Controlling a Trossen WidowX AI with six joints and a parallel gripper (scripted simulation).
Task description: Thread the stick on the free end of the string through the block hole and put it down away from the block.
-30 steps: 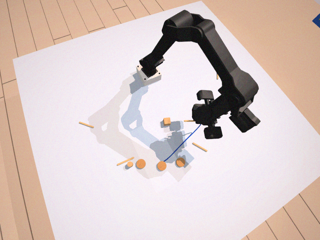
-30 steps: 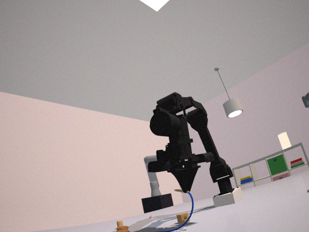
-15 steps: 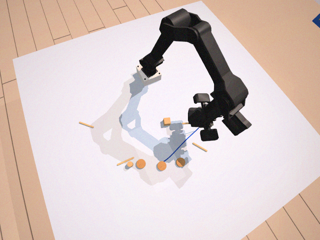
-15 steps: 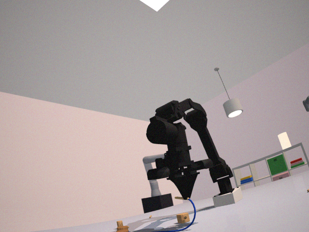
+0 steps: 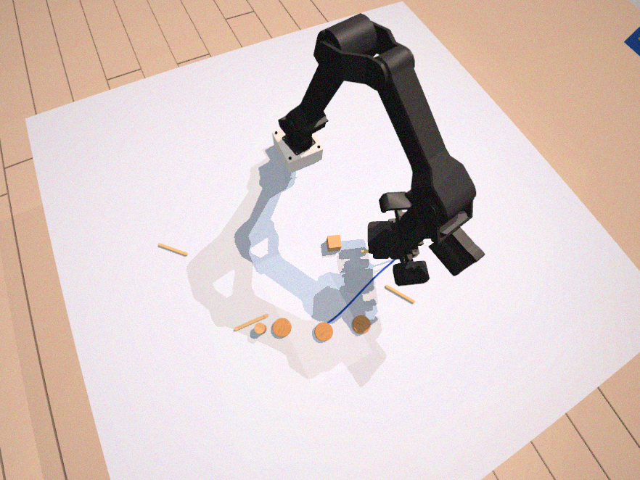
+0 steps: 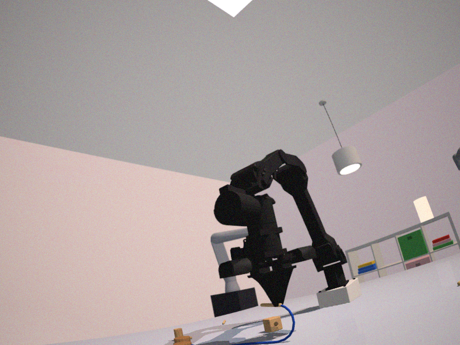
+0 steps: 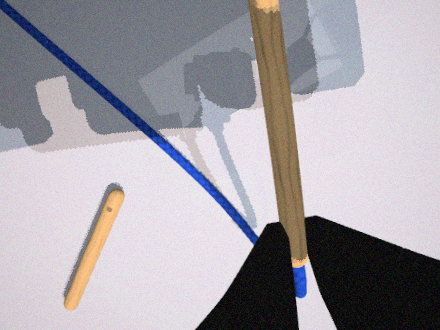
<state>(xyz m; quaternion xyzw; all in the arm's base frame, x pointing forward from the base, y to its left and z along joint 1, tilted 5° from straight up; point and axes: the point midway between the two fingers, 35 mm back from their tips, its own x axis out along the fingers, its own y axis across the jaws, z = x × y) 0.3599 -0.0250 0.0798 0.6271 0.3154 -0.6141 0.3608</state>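
The wooden block is 100 mm behind my gripper tip, 70 mm to the right of it and 50 mm below it. Round my gripper tip: round wooden button (40 mm ahead, 220 mm to the right, 60 mm below); then thin stick (10 mm behind, 10 mm to the right).
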